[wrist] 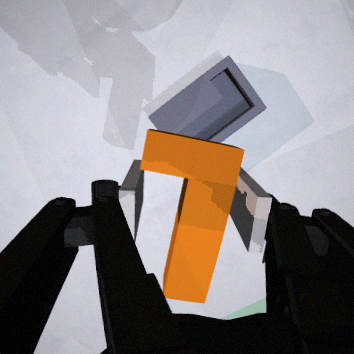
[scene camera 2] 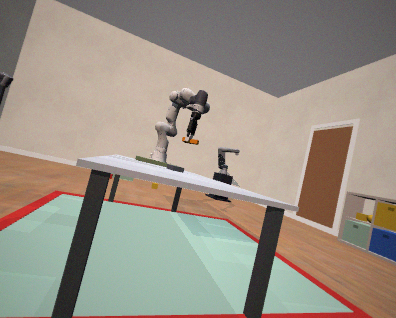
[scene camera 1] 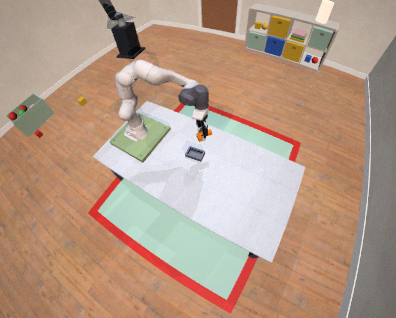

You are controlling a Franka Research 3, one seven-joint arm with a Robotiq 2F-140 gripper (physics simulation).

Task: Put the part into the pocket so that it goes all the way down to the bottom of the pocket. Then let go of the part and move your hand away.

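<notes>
The part (scene camera 1: 203,135) (scene camera 2: 190,141) (wrist: 202,210) is orange and shaped like an L or a lopsided T. My gripper (scene camera 1: 202,131) (scene camera 2: 190,137) (wrist: 185,182) is shut on it, with one pad at each side of its wide end. The part hangs above the table, apart from it. The pocket is in a dark grey block (scene camera 1: 195,153) (scene camera 2: 175,168) (wrist: 165,116) on the table. In the wrist view the block lies beyond the part's wide end, turned at an angle to it, and the part hides its near corner and some of the recess.
The white table (scene camera 1: 250,190) (scene camera 2: 235,192) carries the green base plate (scene camera 1: 155,135) (scene camera 2: 145,160) under the arm. A shelf unit (scene camera 1: 292,17), a grey-green bin (scene camera 1: 37,115) and a second robot on a black stand (scene camera 1: 127,40) (scene camera 2: 222,179) are away from the table.
</notes>
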